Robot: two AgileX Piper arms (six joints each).
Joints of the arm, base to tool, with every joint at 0 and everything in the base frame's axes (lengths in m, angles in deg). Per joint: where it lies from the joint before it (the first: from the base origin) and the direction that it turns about. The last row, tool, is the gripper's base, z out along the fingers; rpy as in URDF.
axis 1: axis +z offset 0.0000 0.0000 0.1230
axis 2: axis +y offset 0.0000 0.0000 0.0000
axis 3: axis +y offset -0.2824 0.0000 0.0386
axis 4: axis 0.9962 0 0.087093 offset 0.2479 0.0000 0.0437
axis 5: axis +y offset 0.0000 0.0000 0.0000
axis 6: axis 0.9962 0 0.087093 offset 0.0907 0.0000 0.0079
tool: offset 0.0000 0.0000 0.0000 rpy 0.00 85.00 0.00
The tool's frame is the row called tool.
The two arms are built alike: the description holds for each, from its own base.
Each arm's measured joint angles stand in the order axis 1, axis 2, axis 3, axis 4, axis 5, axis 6.
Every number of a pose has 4 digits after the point.
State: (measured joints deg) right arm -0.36 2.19 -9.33 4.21 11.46 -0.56; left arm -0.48 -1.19 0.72 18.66 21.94 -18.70
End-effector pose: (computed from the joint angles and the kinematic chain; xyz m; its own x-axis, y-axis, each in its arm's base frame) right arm 0.0509 0.0010 0.2476 0.0119 0.0621 -0.9980 -0.0091 0.9980 0.0620; left arm 0.0516 0.0105 0.1774 -0.2634 -0.0204 -0.9645 -0.1130 0.9936 0.0098
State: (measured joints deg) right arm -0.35 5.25 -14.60 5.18 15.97 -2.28; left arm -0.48 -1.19 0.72 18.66 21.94 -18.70
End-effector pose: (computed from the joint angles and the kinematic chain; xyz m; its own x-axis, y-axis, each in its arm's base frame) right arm 0.0508 0.0020 0.2682 -0.0280 0.0473 -0.9985 -0.0174 0.9987 0.0478; left arm 0.0516 0.0105 0.1774 -0.2634 -0.0204 -0.9645 -0.1130 0.9936 0.0098
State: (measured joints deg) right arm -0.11 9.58 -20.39 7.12 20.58 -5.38; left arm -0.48 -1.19 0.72 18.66 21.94 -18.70
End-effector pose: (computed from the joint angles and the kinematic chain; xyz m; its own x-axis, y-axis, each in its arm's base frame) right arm 0.0539 0.0039 0.2901 -0.0815 0.0226 -0.9964 -0.0397 0.9989 0.0260; left arm 0.0516 0.0105 0.1774 -0.2634 -0.0204 -0.9645 -0.1130 0.9936 0.0098
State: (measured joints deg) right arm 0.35 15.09 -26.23 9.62 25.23 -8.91; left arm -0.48 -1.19 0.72 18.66 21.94 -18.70
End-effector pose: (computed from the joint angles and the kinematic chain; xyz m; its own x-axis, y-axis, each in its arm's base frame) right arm 0.0619 0.0069 0.3107 -0.1524 -0.0043 -0.9883 -0.0770 0.9970 0.0075; left arm 0.0516 0.0105 0.1774 -0.2634 -0.0204 -0.9645 -0.1130 0.9936 0.0098
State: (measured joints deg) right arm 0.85 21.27 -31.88 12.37 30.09 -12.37; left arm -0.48 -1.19 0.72 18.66 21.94 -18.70
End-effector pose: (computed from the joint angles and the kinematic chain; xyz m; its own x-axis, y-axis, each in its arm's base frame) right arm 0.0742 0.0109 0.3282 -0.2367 -0.0317 -0.9711 -0.1258 0.9921 -0.0017; left arm 0.0516 0.0105 0.1774 -0.2634 -0.0204 -0.9645 -0.1130 0.9936 0.0098
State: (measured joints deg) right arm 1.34 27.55 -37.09 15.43 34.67 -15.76; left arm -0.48 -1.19 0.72 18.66 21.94 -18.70
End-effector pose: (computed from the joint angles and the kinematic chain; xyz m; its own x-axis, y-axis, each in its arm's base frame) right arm 0.0894 0.0159 0.3425 -0.3189 -0.0587 -0.9460 -0.1828 0.9831 0.0006; left arm 0.0516 0.0105 0.1774 -0.2634 -0.0204 -0.9645 -0.1130 0.9936 0.0098
